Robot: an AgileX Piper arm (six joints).
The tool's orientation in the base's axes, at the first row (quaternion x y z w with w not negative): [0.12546 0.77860 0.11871 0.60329]
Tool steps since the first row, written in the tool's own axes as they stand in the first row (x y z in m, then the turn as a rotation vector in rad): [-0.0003 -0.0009 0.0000 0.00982 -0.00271 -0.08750]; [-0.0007 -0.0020 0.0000 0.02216 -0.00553 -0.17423]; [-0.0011 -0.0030 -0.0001 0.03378 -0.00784 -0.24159]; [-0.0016 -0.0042 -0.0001 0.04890 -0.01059 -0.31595]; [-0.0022 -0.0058 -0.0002 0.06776 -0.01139 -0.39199]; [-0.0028 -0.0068 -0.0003 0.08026 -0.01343 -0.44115]
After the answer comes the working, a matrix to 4 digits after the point.
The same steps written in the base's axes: [0.0000 -0.0009 0.0000 -0.08731 -0.00215 0.01150]; [0.0001 -0.0021 0.0000 -0.17449 -0.00353 0.02048]; [0.0000 -0.0032 0.0000 -0.24269 -0.00402 0.02556]; [0.0001 -0.0045 0.0001 -0.31854 -0.00398 0.02902]; [0.0000 -0.0062 0.0001 -0.39682 -0.00089 0.03014]; [0.0000 -0.0074 0.0003 -0.44758 -0.00022 0.03007]
The tool's axes in the first row as the columns of a matrix, in the base's axes (rounded; the answer above uses it unrounded):
[-0.2406 0.0521 0.9692]
[0.3386 0.9403 0.0335]
[-0.9096 0.3362 -0.2439]

